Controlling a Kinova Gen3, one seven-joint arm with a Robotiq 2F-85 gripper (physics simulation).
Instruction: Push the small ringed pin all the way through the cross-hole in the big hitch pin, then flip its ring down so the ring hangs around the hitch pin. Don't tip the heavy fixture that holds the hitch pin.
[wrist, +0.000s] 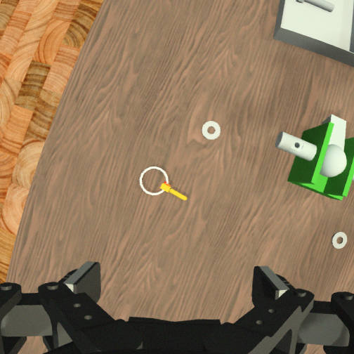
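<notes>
The small pin (176, 193) is yellow and lies flat on the wooden table, with its white ring (141, 186) lying flat at its upper-left end. The big hitch pin (288, 142) is light grey and sticks out to the left from the green fixture (321, 162); its dark cross-hole shows near its free end. The fixture stands upright at the right, partly cut off by the view's edge. My gripper (176, 281) is open and empty, above the table, with its fingers to either side below the small pin in the view.
One washer (204, 130) lies between the small pin and the fixture, and another washer (333, 240) lies below the fixture at the right. A grey-walled tray (312, 44) holding a grey pin (320, 5) is at the top right. The table's edge runs along the left, with wood-block floor beyond.
</notes>
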